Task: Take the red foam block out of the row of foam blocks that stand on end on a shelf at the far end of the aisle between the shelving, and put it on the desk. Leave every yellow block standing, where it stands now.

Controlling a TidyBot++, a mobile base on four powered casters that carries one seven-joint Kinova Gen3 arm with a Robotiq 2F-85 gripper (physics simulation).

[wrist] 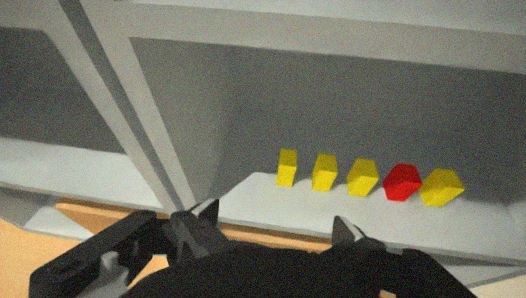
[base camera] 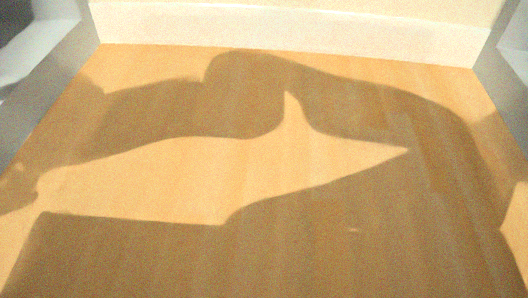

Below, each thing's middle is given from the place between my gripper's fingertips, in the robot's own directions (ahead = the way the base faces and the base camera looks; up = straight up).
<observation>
My gripper is now 360 mm short of the red foam block (wrist: 403,180), 290 mm to the right of it and 320 mm above it.
</observation>
